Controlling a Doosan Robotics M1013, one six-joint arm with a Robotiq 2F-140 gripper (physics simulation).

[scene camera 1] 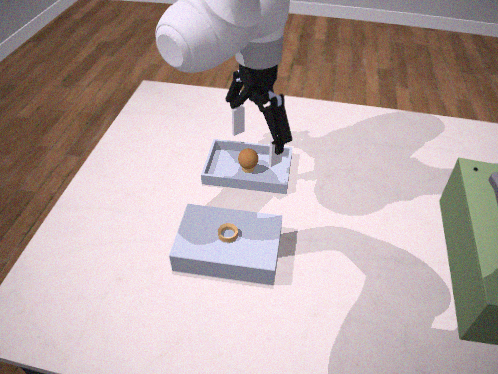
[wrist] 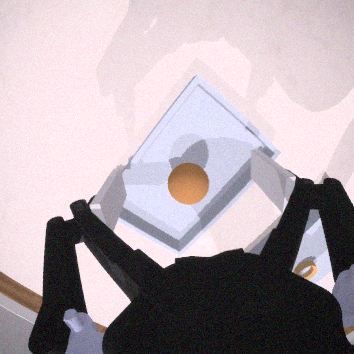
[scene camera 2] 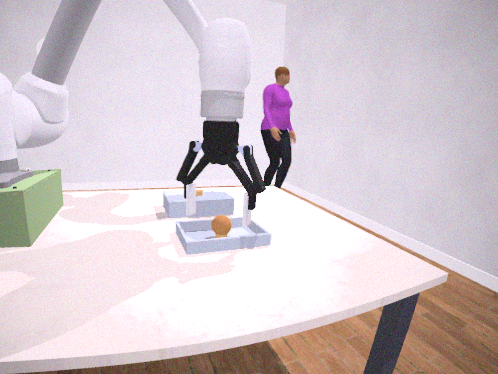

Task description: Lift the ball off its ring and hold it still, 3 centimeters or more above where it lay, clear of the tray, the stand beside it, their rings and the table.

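Places are measured from the arm's base along level axes (x down, y back, z left), in millimetres.
Where they show: gripper, fingertip midpoint: [scene camera 1: 256,147] [wrist: 187,172] [scene camera 2: 217,219].
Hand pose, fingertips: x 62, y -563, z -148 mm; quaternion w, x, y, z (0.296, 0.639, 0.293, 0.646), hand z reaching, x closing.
Observation:
Things, the pixels of their top centre, and the offset from my fingertips. "*": a spot on its surface instead. Level surfaces: height alone.
- orange-brown ball at its top centre: [wrist: 190,193] [scene camera 1: 248,150] [scene camera 2: 221,215] dx -2, dy -14, dz +17 mm
- shallow blue-grey tray at its top centre: [wrist: 187,181] [scene camera 1: 248,160] [scene camera 2: 221,227] dx +27, dy -14, dz +17 mm
- empty ring at a spot on its surface: [wrist: 314,270] [scene camera 1: 232,236] * dx -3, dy +12, dz +263 mm
- table at its surface level: dx +55 mm
The orange-brown ball [scene camera 1: 248,158] [scene camera 2: 221,226] [wrist: 188,183] rests on its small ring [scene camera 1: 249,170] [scene camera 2: 221,236] inside the shallow blue-grey tray [scene camera 1: 245,185] [scene camera 2: 215,245] [wrist: 150,229]. The wrist view hides that ring. My gripper [scene camera 1: 256,149] [scene camera 2: 219,219] [wrist: 187,172] is wide open and empty, pointing down over the tray. Its pale finger pads stand apart on either side of the ball in the wrist view, touching neither side of it. How far the tips are above the tray floor is hard to tell.
The blue-grey stand [scene camera 1: 200,225] [scene camera 2: 200,207] [wrist: 322,240] is beside the tray, with an empty ring [scene camera 1: 228,240] [scene camera 2: 199,193] [wrist: 314,270] on top. A green block [scene camera 1: 457,240] [scene camera 2: 35,215] supports the arm's base. A person in purple [scene camera 2: 277,107] is beyond the table [scene camera 1: 100,310] [scene camera 2: 300,295].

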